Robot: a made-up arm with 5 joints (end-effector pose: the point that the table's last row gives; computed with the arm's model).
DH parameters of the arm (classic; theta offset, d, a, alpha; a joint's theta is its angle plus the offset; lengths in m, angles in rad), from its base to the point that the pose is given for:
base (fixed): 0 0 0 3.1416
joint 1: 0 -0.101 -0.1 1.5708
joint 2: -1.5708 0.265 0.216 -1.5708
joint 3: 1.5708 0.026 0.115 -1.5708
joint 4: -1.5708 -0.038 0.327 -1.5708
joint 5: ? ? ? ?
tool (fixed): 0 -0.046 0 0
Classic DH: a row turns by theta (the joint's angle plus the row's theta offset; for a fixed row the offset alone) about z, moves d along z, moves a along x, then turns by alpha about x.
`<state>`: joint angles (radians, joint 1 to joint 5).
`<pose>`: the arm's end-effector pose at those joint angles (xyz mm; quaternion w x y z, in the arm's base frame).
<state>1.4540 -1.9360 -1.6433 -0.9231 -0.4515</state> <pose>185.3 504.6 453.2 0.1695 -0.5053 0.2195 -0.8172</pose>
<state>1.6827 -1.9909 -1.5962 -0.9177 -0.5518</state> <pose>295.3 472.7 426.3 0.0637 -0.4528 0.2455 -0.8548</pose>
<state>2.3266 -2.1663 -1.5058 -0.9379 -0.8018</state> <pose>548.7 236.3 340.6 0.2542 0.3078 -0.2826 0.8722</pose>
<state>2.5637 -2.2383 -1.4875 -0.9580 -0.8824</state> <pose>596.8 105.6 306.8 0.3718 0.2581 -0.2837 0.8454</pose>
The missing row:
joint 5: 0 0.287 0.045 -1.5708
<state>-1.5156 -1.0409 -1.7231 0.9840 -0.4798</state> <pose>-369.4 -760.3 474.0 0.7986 0.1480 -0.5530 -0.1858</pose>
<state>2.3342 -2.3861 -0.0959 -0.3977 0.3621</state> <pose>461.5 429.1 257.4 0.1384 -0.9569 -0.1997 -0.1591</pose>
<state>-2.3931 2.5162 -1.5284 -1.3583 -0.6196</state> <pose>103.9 -432.2 -169.7 0.8115 0.5041 -0.2565 0.1465</pose>
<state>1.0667 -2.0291 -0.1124 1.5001 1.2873</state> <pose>-358.6 148.8 -259.4 0.4178 0.1888 0.7297 0.5072</pose>
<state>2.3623 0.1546 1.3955 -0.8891 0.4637</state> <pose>-125.0 -473.8 246.6 0.3706 -0.1031 -0.7480 -0.5408</pose>
